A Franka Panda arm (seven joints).
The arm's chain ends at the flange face. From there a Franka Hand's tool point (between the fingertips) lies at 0.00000 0.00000 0.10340 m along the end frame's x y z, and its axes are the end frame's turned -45 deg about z.
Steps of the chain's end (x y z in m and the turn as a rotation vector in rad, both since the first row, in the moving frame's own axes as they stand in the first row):
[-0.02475 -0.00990 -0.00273 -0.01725 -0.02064 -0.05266]
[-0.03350 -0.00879 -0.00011 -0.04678 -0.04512 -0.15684]
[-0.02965 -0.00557 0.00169 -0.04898 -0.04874 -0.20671]
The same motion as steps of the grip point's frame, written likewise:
[-0.01328 -0.02468 -0.00277 0.00240 -0.02679 -0.05266]
[-0.02415 -0.02926 -0.00033 -0.00117 -0.06498 -0.15684]
[-0.02411 -0.02415 0.00144 -0.00017 -0.06910 -0.20671]

